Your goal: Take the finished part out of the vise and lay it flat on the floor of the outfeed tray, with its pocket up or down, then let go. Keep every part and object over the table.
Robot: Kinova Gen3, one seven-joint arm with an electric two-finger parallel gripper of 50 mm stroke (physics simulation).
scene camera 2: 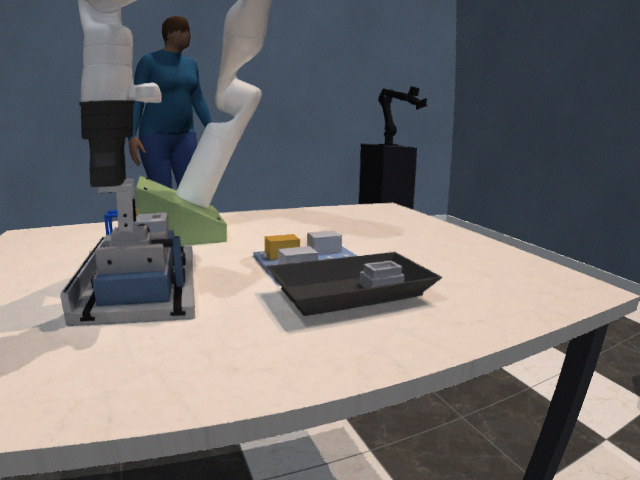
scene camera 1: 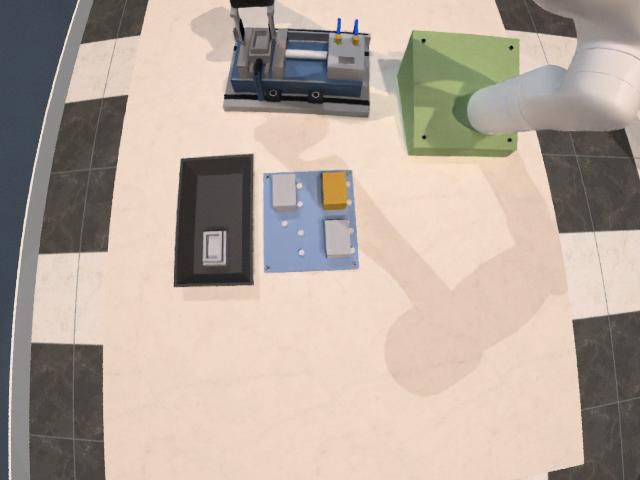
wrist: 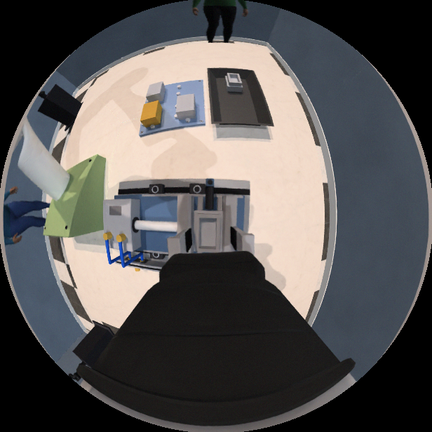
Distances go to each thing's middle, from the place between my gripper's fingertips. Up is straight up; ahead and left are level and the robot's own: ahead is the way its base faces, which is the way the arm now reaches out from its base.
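Measured from the brass block [scene camera 1: 333, 183], my gripper is now 9 cm above it, 29 cm to the right of it and 11 cm past it.
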